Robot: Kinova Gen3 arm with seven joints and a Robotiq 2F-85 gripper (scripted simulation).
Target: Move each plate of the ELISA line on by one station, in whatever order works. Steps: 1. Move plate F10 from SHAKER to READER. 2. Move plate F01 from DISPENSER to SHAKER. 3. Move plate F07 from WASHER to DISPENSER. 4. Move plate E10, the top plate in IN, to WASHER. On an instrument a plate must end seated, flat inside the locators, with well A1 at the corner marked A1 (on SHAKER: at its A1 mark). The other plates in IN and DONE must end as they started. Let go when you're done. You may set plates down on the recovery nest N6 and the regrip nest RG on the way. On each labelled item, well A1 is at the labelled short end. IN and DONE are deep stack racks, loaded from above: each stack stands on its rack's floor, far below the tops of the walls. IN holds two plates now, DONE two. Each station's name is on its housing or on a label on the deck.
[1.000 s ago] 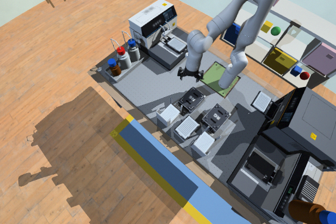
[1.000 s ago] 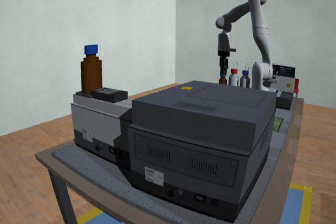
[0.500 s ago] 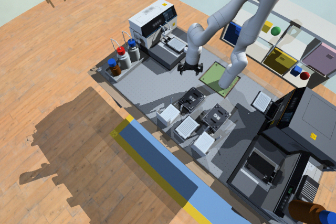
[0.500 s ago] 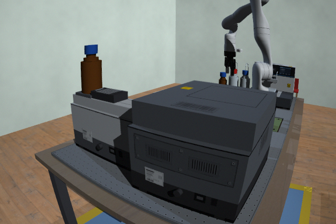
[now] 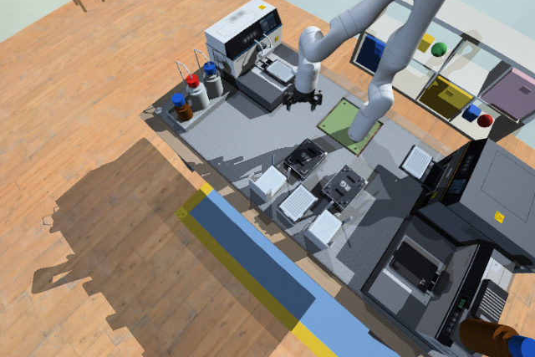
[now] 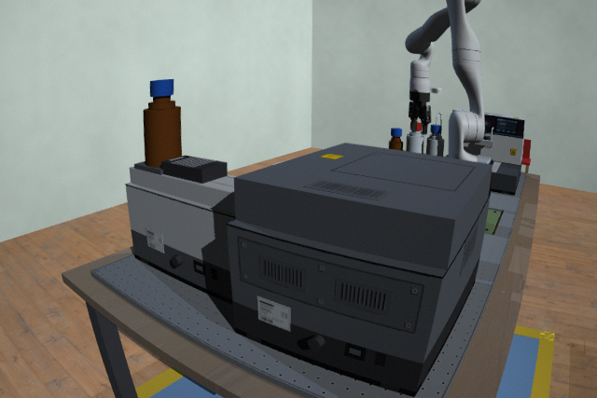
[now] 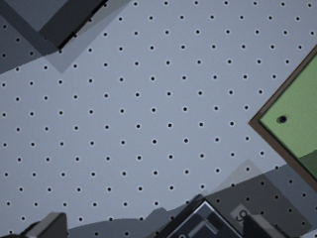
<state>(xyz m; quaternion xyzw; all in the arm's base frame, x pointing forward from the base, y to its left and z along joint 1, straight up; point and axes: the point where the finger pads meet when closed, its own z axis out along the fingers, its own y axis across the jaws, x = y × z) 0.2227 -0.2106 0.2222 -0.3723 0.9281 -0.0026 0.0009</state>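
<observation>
Right now the A1 mark is 220 mm behind my hand, 320 mm to the right of it and 130 mm below it. Round my hand: washer 190 mm behind, 510 mm to the right, 120 mm below; tall brown bottle 260 mm ahead, 880 mm to the left, 70 mm above.
</observation>
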